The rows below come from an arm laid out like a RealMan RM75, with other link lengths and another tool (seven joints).
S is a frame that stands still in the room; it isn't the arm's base.
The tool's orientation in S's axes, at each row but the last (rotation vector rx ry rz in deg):
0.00, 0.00, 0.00
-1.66, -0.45, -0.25
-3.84, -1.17, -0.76
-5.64, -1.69, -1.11
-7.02, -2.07, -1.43
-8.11, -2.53, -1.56
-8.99, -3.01, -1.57
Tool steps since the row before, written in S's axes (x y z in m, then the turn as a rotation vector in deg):
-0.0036, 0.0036, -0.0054, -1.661, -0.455, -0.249
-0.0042, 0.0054, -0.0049, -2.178, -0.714, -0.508
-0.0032, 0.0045, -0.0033, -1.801, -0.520, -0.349
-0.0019, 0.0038, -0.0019, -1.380, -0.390, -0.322
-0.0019, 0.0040, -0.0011, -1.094, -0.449, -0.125
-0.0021, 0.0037, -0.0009, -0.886, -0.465, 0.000
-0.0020, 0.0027, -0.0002, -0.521, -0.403, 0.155
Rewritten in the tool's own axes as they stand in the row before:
-0.0036, 0.0036, -0.0054, -1.661, -0.455, -0.249
-0.0043, 0.0055, -0.0047, -2.179, -0.709, -0.512
-0.0033, 0.0047, -0.0029, -1.801, -0.521, -0.347
-0.0020, 0.0039, -0.0015, -1.382, -0.385, -0.319
-0.0020, 0.0041, -0.0005, -1.087, -0.460, -0.141
-0.0022, 0.0037, -0.0003, -0.874, -0.487, -0.029
-0.0021, 0.0026, 0.0003, -0.502, -0.438, 0.116

